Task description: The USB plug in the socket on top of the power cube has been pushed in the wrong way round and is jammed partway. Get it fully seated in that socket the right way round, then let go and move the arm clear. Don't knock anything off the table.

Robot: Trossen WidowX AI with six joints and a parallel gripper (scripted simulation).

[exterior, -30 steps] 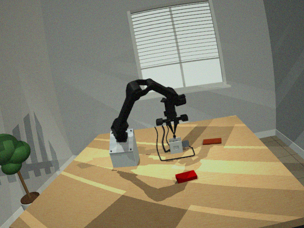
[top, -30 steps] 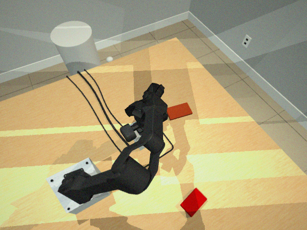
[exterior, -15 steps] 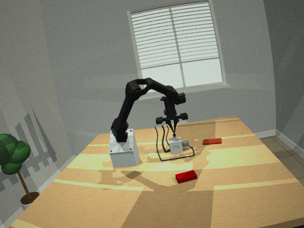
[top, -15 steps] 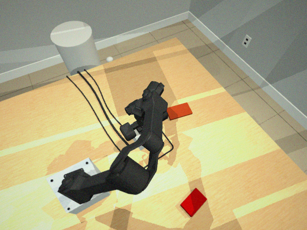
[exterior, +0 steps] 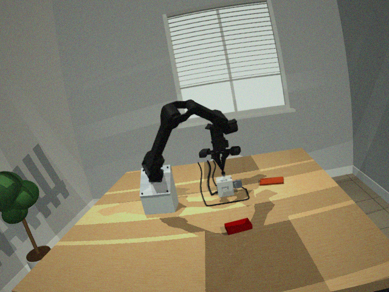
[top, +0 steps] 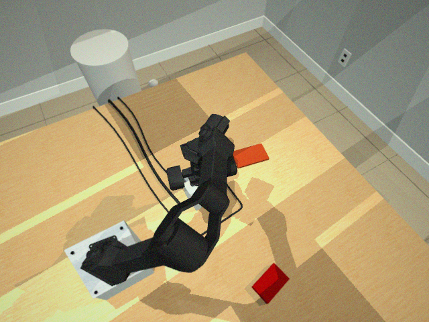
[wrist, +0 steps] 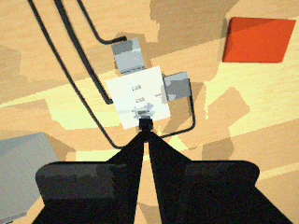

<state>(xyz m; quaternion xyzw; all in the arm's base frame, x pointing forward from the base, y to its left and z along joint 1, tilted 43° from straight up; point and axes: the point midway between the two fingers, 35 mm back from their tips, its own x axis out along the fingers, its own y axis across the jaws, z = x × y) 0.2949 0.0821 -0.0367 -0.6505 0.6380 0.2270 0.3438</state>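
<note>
Right now my gripper tip is 20 mm above the black USB plug. Also, from my gripper tip: orange flat block (230 mm ahead, 100 mm to the left, 130 mm below); then red block (80 mm ahead, 310 mm to the right, 120 mm below).
</note>
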